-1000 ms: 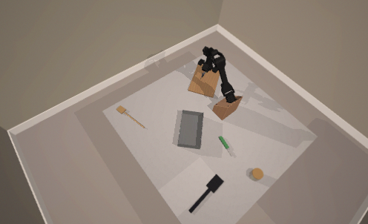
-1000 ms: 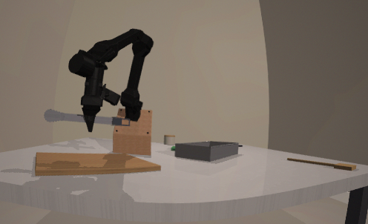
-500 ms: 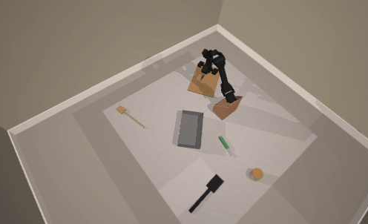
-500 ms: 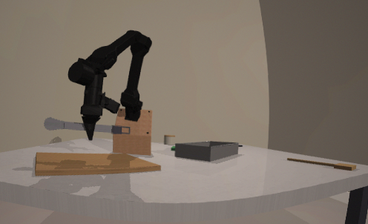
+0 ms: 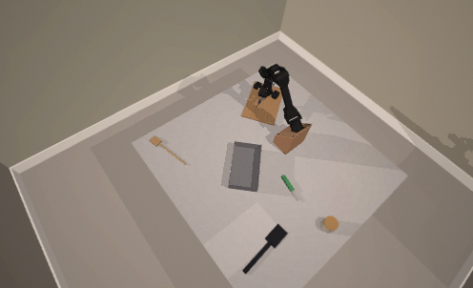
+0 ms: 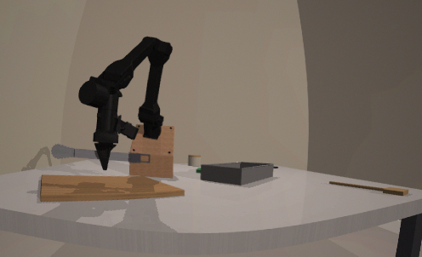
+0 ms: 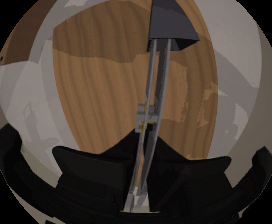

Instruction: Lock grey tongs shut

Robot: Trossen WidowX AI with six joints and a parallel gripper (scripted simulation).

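Now: gripper tip 40 mm above the wooden board. Round my gripper tip: black spatula (840 mm to the left, 580 mm ahead, 50 mm below); then dark grey roasting tin (420 mm ahead, 380 mm to the left, 20 mm below).
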